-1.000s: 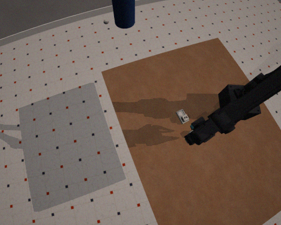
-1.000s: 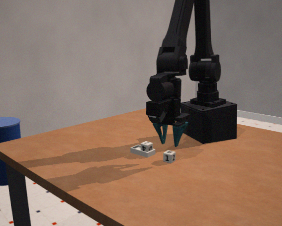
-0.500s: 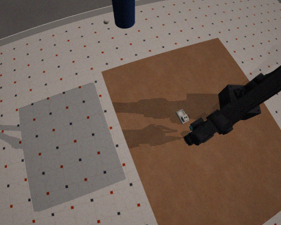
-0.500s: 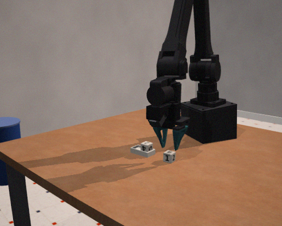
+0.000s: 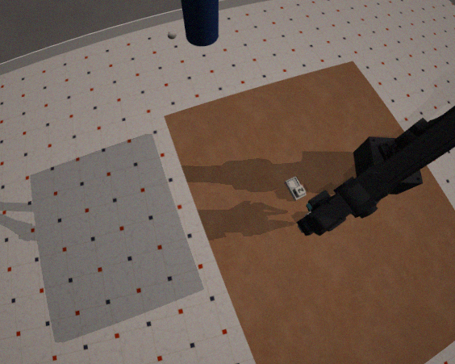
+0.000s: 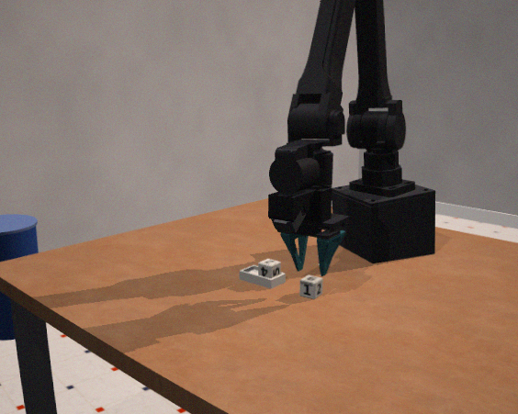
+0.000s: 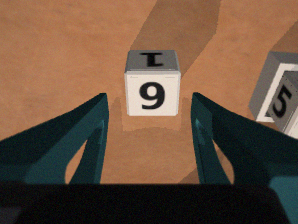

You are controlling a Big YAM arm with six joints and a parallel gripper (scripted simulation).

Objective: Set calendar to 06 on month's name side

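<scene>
Right now my hand is 4 cm above the white digit cube. From my hand the other things lie so: white tray: 2 cm ahead, 11 cm to the right, 4 cm below.
</scene>
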